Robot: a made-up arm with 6 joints. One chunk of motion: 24 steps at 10 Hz.
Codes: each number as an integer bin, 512 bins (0 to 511) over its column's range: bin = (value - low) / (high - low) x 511, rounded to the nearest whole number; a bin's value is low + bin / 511 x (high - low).
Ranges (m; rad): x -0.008..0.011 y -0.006..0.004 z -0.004..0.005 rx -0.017..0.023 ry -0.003..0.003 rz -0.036..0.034
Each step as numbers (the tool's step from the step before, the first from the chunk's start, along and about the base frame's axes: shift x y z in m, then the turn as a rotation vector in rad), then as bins.
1 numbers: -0.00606 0.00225 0.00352 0.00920 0.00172 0.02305
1 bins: 52 422 427 335 402 431
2 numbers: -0.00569 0.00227 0.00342 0.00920 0.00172 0.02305
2 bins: 62 423 421 335 402 431
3 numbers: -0.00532 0.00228 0.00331 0.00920 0.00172 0.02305
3 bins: 72 423 415 335 402 431
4 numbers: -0.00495 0.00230 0.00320 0.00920 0.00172 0.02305
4 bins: 82 424 409 335 402 431
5 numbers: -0.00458 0.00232 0.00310 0.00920 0.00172 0.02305
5 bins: 92 425 403 335 402 431
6 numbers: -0.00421 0.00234 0.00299 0.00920 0.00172 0.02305
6 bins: 102 426 397 335 402 431
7 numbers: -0.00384 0.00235 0.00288 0.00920 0.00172 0.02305
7 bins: 112 427 391 335 402 431
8 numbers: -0.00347 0.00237 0.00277 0.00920 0.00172 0.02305
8 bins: 122 428 384 335 402 431
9 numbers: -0.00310 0.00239 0.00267 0.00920 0.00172 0.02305
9 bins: 132 429 379 335 402 431
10 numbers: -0.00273 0.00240 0.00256 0.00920 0.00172 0.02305
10 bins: 142 429 372 335 402 431
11 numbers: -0.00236 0.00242 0.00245 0.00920 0.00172 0.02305
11 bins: 152 430 366 335 402 431
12 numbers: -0.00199 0.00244 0.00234 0.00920 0.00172 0.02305
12 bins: 162 431 360 335 402 431
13 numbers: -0.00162 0.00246 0.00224 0.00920 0.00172 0.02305
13 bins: 172 432 354 335 402 431
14 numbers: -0.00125 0.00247 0.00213 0.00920 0.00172 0.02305
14 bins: 182 433 348 335 402 431
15 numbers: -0.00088 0.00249 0.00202 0.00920 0.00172 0.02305
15 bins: 191 434 342 335 402 431
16 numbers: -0.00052 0.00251 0.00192 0.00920 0.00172 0.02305
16 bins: 201 435 336 335 402 431
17 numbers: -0.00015 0.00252 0.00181 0.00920 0.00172 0.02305
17 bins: 211 435 330 335 402 431
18 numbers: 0.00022 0.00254 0.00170 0.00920 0.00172 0.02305
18 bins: 221 436 324 335 402 431
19 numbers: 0.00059 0.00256 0.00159 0.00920 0.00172 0.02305
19 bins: 231 437 317 335 402 431
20 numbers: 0.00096 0.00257 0.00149 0.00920 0.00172 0.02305
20 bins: 241 438 312 335 402 431
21 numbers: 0.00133 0.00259 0.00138 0.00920 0.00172 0.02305
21 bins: 251 439 305 335 402 431
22 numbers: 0.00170 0.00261 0.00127 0.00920 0.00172 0.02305
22 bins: 261 440 299 335 402 431
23 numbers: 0.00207 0.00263 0.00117 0.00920 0.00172 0.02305
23 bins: 271 441 294 335 402 431
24 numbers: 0.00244 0.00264 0.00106 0.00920 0.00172 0.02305
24 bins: 281 442 287 335 402 431
